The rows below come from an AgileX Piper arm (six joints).
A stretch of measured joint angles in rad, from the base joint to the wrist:
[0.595 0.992 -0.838 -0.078 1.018 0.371]
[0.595 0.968 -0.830 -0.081 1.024 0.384]
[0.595 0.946 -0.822 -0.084 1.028 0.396]
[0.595 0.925 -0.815 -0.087 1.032 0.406]
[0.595 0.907 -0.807 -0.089 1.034 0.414]
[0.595 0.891 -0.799 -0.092 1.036 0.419]
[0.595 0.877 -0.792 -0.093 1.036 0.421]
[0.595 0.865 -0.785 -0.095 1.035 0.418]
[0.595 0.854 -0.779 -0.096 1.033 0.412]
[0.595 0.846 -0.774 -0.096 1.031 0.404]
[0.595 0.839 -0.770 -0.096 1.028 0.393]
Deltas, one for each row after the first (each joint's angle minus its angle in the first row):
[0.000 -0.024 0.008 -0.003 0.006 0.013]
[0.000 -0.046 0.016 -0.006 0.010 0.025]
[0.000 -0.067 0.023 -0.009 0.014 0.035]
[0.000 -0.085 0.031 -0.011 0.016 0.043]
[0.000 -0.101 0.039 -0.014 0.018 0.048]
[0.000 -0.115 0.046 -0.015 0.018 0.050]
[0.000 -0.127 0.053 -0.017 0.017 0.047]
[0.000 -0.138 0.059 -0.018 0.015 0.041]
[0.000 -0.146 0.064 -0.018 0.013 0.033]
[0.000 -0.153 0.068 -0.018 0.010 0.022]

